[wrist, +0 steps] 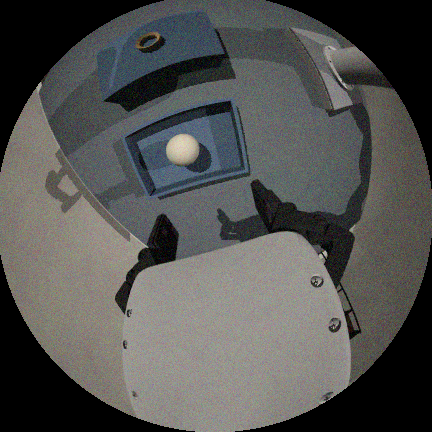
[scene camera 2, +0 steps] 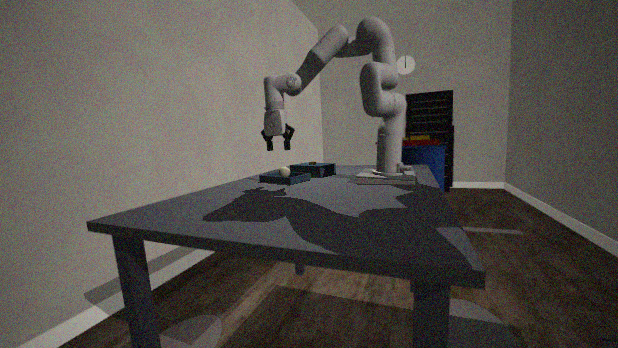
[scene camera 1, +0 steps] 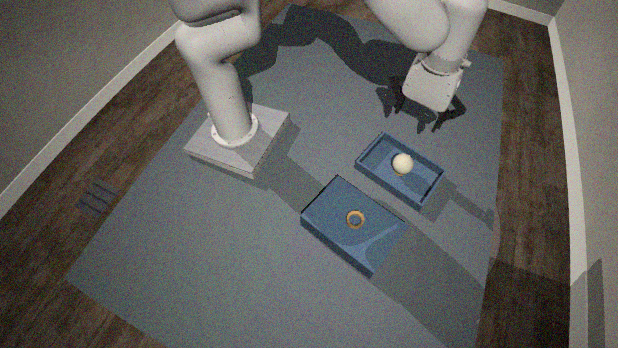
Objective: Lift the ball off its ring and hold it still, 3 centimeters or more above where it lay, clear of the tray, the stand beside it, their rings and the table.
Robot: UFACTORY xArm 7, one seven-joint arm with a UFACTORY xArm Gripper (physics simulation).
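Where they show: gripper, between the fingertips: (wrist: 209,209) (scene camera 2: 278,150) (scene camera 1: 416,119); arm's base, origin of its link: (scene camera 2: 387,173) (scene camera 1: 235,129).
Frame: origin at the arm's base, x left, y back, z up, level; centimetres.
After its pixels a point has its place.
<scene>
The cream ball (scene camera 1: 402,164) {x 12.8, y -41.5, z 3.0 cm} (scene camera 2: 285,172) {x 16.2, y -39.5, z 1.4 cm} (wrist: 182,150) {x 14.5, y -40.9, z 3.6 cm} rests inside the shallow blue tray (scene camera 1: 387,186) {x 8.0, y -40.9, z -1.0 cm} (wrist: 242,145) {x 17.2, y -32.3, z 0.3 cm}. A sliver of its orange ring (scene camera 1: 399,174) {x 12.0, y -41.8, z 0.5 cm} shows under it in scene camera 1; the rest is hidden. The blue stand (scene camera 1: 320,210) {x -7.6, y -32.1, z 2.5 cm} (scene camera 2: 325,171) {x -2.2, y -30.2, z -0.4 cm} (wrist: 185,40) {x -2.7, y -34.6, z 2.5 cm} is beside the tray, with an empty orange ring (scene camera 1: 355,212) {x -4.3, y -38.6, z 3.5 cm} (wrist: 148,50) {x -3.7, y -39.9, z 2.6 cm} on top. My gripper (scene camera 1: 417,119) {x 19.7, y -39.4, z 11.2 cm} (scene camera 2: 278,148) {x 19.7, y -39.4, z 11.2 cm} (wrist: 209,209) {x 19.7, y -39.4, z 11.2 cm} is open and empty. It hangs well above the table, higher than the ball and apart from it. In the wrist view the ball lies beyond the fingertips, slightly left of midway between them.
The grey-blue table (scene camera 1: 200,250) {x -28.9, y -15.0, z -2.5 cm} (scene camera 2: 175,210) {x 65.2, y -40.3, z -2.5 cm} (wrist: 300,165) {x 25.1, y -19.0, z -2.5 cm} carries the tray, the stand and the arm's base plate (scene camera 1: 270,117) {x 8.3, y -5.4, z 0.3 cm} (wrist: 337,102) {x 10.5, y -6.3, z 0.4 cm}. The stand is taller than the tray, with a narrow gap between them. The arm reaches over from its base, and its shadow falls across the table.
</scene>
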